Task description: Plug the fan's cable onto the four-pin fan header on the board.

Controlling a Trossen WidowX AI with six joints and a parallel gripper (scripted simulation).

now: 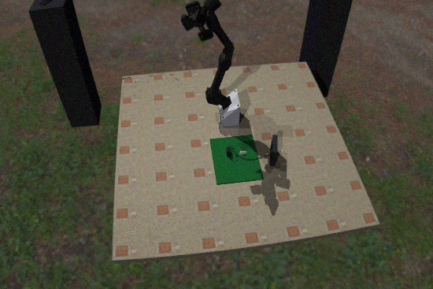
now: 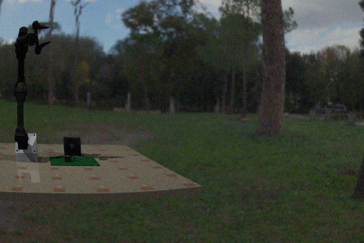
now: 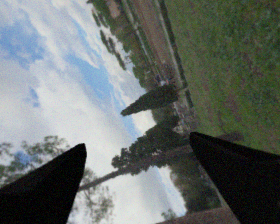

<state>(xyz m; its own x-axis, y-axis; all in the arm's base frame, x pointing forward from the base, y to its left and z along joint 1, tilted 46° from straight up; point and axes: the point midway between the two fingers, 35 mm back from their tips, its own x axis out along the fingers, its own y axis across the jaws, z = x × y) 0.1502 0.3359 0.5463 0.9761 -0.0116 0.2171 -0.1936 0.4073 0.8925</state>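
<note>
My gripper tip is 120 mm short of the dark plug, 130 mm to the right of it and 700 mm above it. From my gripper tip the other things lie so: black fan (180 mm ahead, 350 mm to the left, 660 mm below); then green board (160 mm ahead, 160 mm to the left, 740 mm below).
</note>
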